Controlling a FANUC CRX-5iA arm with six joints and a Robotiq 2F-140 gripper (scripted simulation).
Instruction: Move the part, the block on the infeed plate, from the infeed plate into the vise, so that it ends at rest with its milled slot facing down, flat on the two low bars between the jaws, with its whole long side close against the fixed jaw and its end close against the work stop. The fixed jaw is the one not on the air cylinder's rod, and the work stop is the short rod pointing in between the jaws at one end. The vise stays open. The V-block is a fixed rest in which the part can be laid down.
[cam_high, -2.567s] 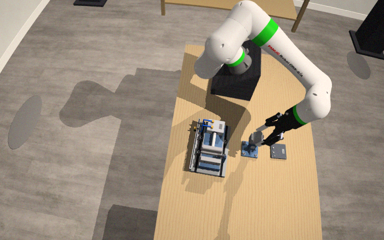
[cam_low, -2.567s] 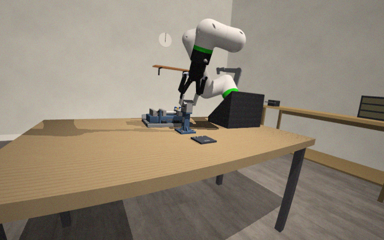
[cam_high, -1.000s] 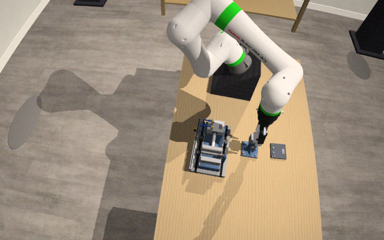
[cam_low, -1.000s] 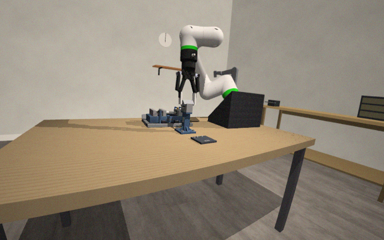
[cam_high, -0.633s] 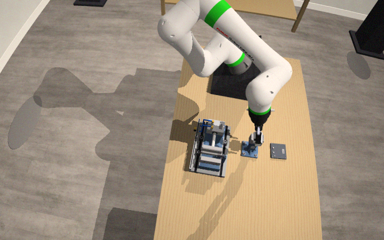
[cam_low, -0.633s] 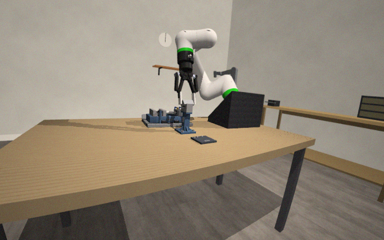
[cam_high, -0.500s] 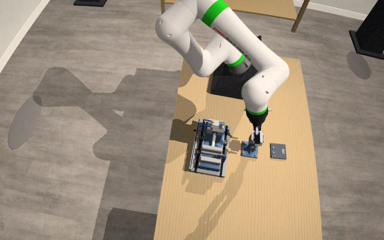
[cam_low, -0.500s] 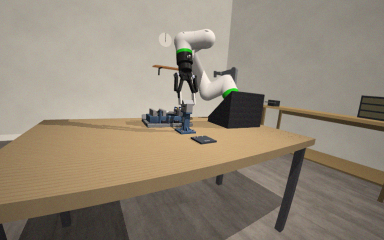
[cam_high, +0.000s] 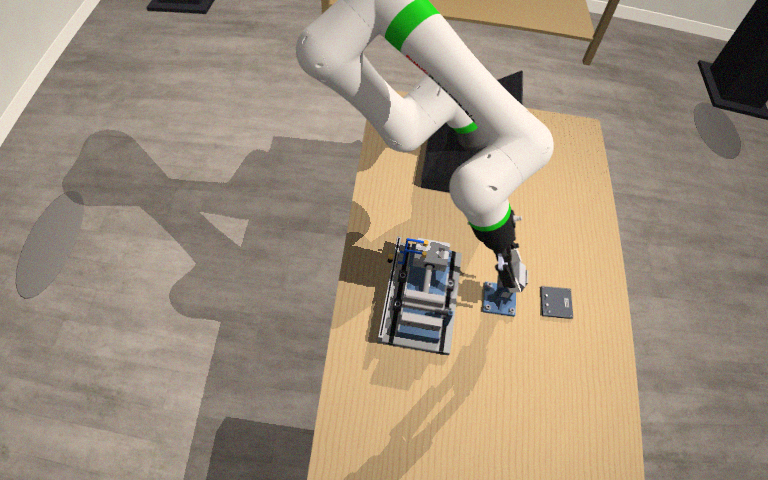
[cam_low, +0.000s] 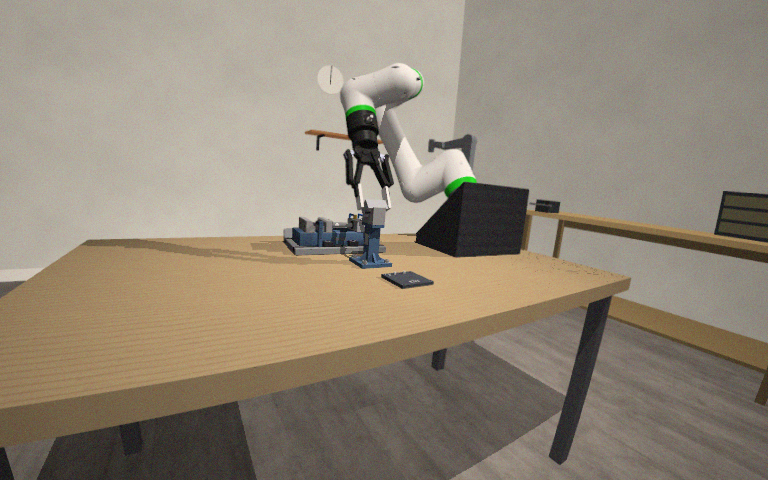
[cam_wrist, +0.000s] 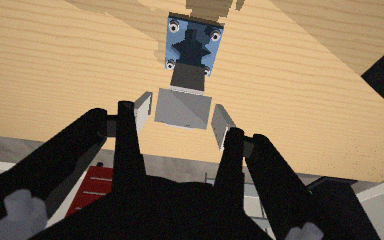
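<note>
Now: the part 30 mm below my hand and 20 mm to the left of it. Also, from my hand: white cylinder rod: 200 mm to the right, 100 mm below, 10 mm ahead; V-block post: 120 mm below, 10 mm to the left; work stop: 160 mm to the right, 100 mm ahead, 90 mm below.
</note>
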